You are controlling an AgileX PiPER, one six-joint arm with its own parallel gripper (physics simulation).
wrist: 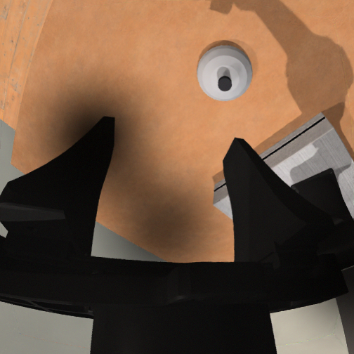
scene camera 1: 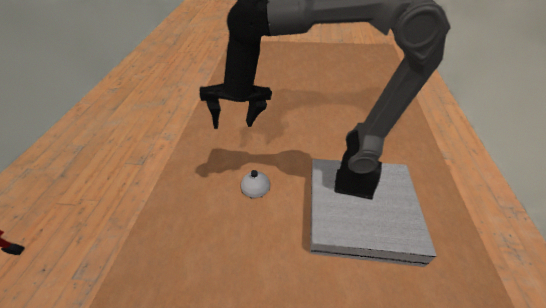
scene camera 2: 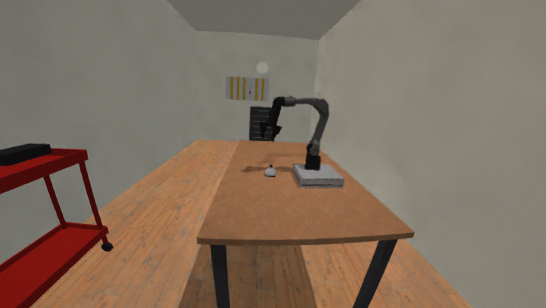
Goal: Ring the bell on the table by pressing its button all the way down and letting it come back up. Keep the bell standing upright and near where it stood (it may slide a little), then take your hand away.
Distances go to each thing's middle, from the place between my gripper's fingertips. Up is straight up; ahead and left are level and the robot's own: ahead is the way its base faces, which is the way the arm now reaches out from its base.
I see the bell (wrist: 224,60) 30 mm behind my hand, 10 mm to the right of it and 210 mm below it.
